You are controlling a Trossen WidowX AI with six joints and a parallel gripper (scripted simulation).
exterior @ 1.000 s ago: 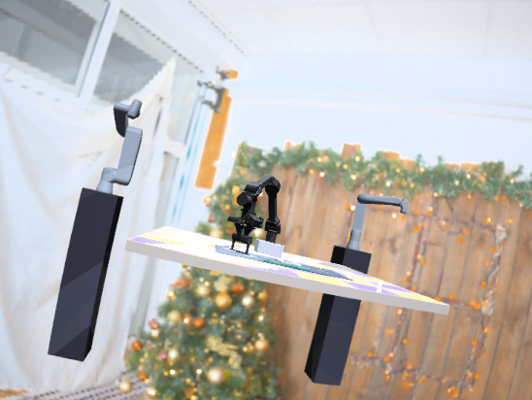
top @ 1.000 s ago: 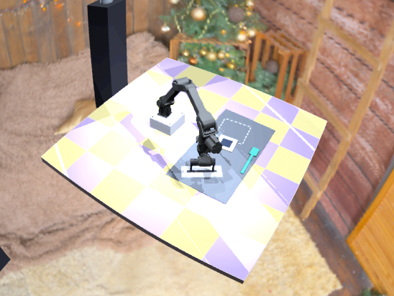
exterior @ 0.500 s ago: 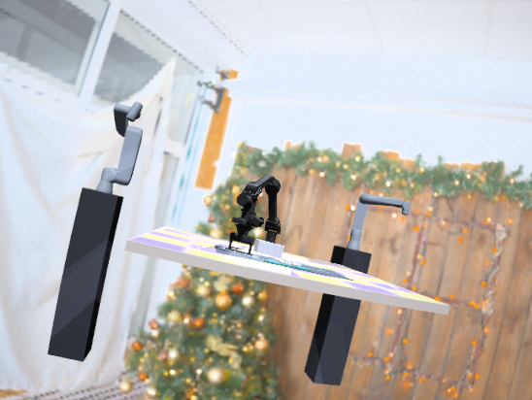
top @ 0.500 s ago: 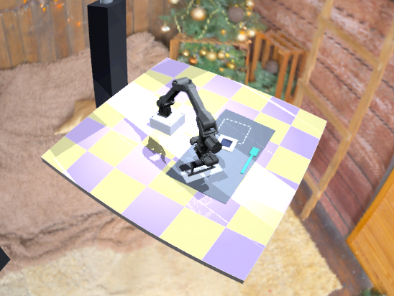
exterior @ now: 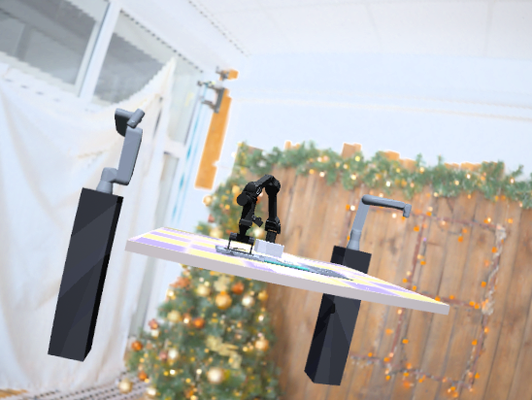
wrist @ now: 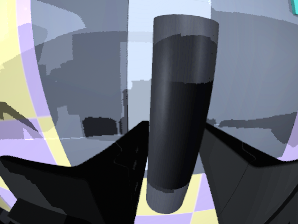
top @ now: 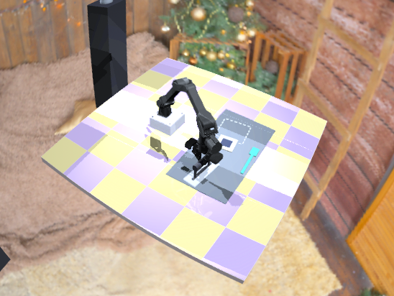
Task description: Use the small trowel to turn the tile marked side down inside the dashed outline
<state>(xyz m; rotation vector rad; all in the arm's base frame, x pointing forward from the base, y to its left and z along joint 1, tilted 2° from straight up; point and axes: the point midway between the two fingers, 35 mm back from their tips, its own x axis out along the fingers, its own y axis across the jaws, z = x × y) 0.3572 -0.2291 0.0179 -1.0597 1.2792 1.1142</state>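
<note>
Now: the plastering float 20 mm to the left of my gripper tip and 30 mm below it. Also, from my gripper tip: grey mat 40 mm ahead, 200 mm to the left, 80 mm below; then white tile 20 mm ahead, 250 mm to the left, 60 mm below; then teal trowel 180 mm ahead, 220 mm to the left, 60 mm below.
</note>
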